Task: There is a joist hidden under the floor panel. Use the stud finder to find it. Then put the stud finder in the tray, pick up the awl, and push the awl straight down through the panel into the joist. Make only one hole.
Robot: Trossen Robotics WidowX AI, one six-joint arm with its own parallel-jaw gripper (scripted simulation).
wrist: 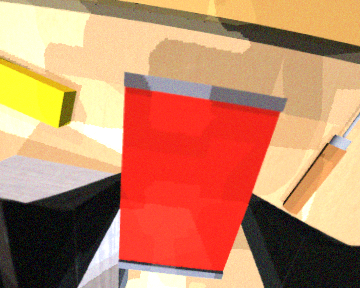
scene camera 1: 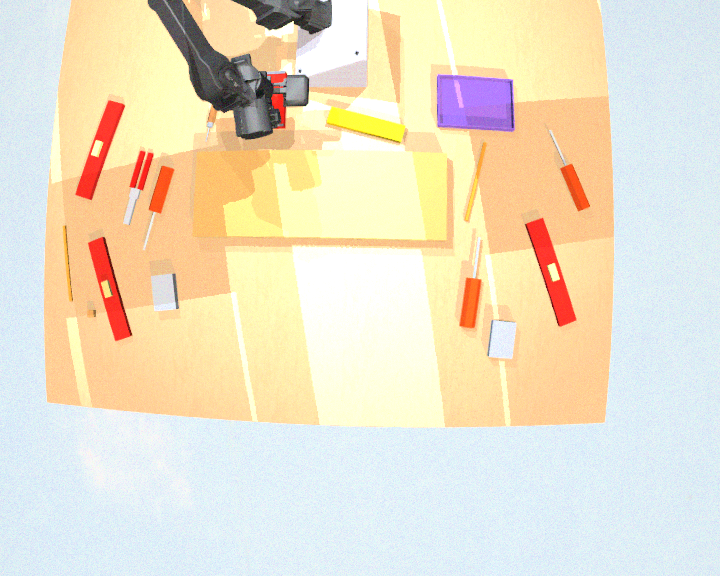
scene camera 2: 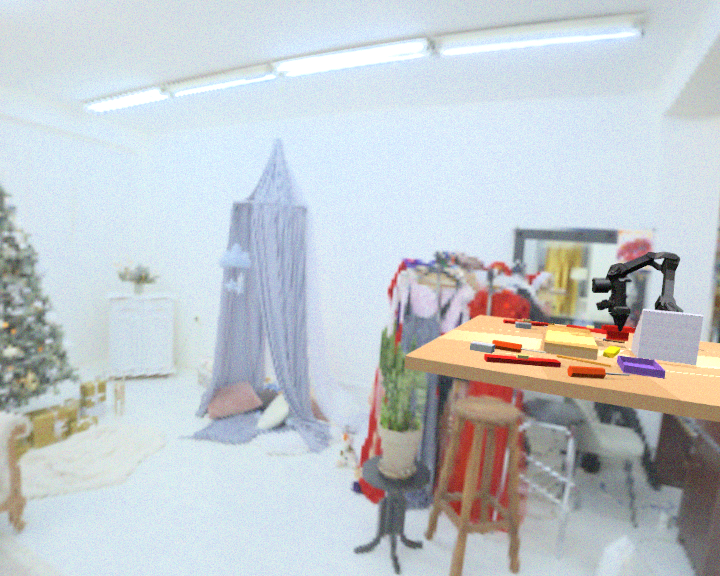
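Scene:
Purple tray (scene camera 2: 634, 365), same spot as (scene camera 1: 455, 105).

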